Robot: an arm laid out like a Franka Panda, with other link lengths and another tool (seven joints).
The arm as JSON. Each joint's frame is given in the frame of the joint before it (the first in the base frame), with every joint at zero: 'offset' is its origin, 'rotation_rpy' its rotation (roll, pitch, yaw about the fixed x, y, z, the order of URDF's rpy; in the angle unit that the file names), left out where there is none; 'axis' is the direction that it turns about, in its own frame. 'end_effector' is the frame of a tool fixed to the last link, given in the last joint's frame.
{
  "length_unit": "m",
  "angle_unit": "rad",
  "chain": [
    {
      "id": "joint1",
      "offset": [
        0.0,
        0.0,
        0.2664
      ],
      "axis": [
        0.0,
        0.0,
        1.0
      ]
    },
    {
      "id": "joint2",
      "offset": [
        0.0,
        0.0,
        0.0
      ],
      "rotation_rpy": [
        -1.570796,
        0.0,
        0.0
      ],
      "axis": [
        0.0,
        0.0,
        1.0
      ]
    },
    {
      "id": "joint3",
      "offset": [
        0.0,
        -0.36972,
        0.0
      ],
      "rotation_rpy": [
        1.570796,
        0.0,
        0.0
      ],
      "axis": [
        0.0,
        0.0,
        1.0
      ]
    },
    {
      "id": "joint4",
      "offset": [
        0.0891,
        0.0,
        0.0
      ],
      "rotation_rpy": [
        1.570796,
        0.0,
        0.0
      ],
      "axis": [
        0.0,
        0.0,
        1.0
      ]
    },
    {
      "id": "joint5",
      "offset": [
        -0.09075,
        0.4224,
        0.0
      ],
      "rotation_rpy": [
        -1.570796,
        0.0,
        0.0
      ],
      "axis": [
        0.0,
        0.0,
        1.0
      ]
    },
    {
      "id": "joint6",
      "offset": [
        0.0,
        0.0,
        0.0
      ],
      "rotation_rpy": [
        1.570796,
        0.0,
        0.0
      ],
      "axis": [
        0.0,
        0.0,
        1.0
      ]
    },
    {
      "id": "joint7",
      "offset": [
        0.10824,
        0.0,
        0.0
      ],
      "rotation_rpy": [
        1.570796,
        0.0,
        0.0
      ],
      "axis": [
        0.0,
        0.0,
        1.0
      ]
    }
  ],
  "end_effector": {
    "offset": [
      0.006,
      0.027,
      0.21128
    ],
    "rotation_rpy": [
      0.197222,
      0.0,
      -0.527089
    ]
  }
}
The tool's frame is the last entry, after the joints.
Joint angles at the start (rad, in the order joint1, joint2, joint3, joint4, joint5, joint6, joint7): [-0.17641, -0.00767, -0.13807, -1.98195, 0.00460, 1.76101, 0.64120]
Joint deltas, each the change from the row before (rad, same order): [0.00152, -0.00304, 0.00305, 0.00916, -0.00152, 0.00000, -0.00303]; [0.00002, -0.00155, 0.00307, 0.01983, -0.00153, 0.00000, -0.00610]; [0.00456, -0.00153, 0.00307, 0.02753, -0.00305, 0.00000, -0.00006]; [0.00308, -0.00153, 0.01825, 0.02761, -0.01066, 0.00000, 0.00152]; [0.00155, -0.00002, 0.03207, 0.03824, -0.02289, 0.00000, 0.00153]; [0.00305, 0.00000, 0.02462, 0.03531, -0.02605, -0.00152, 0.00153]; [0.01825, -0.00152, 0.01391, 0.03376, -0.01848, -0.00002, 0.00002]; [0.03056, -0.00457, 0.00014, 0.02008, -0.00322, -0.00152, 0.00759]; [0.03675, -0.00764, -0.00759, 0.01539, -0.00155, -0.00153, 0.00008]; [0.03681, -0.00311, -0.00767, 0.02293, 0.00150, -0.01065, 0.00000]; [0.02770, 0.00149, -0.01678, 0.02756, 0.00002, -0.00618, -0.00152]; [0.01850, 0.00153, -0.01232, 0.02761, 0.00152, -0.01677, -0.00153]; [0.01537, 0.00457, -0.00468, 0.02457, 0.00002, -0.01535, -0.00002]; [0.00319, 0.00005, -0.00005, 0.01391, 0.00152, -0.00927, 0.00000]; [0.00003, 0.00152, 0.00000, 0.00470, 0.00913, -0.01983, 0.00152]
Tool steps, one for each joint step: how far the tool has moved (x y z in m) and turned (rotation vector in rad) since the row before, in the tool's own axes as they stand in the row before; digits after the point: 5 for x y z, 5 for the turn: [0.00120, -0.00364, -0.00591, -0.00067, 0.01052, -0.01018]; [0.00367, -0.00404, -0.01082, 0.00040, 0.01916, -0.01352]; [0.00483, -0.00733, -0.01441, -0.00103, 0.02713, -0.01378]; [0.00442, -0.01388, -0.01344, -0.01032, 0.02573, -0.02699]; [0.00646, -0.02012, -0.01774, -0.02224, 0.03390, -0.04277]; [0.00617, -0.01554, -0.01729, -0.02415, 0.03140, -0.03612]; [0.00573, -0.01934, -0.01711, -0.01560, 0.03206, -0.04014]; [0.00189, -0.01996, -0.01110, -0.00055, 0.02095, -0.02627]; [0.00055, -0.01899, -0.01059, 0.00199, 0.01788, -0.03149]; [0.00080, -0.01953, -0.01074, 0.00462, 0.01168, -0.02947]; [0.00398, -0.00847, -0.01209, 0.00308, 0.01803, -0.01405]; [0.00180, -0.00541, -0.01135, 0.00294, 0.00819, -0.00705]; [0.00180, -0.00770, -0.00770, 0.00095, 0.00348, -0.00992]; [0.00041, -0.00293, -0.00604, 0.00215, 0.00413, -0.00268]; [-0.00335, -0.00124, 0.00086, 0.00694, -0.01668, 0.00618]
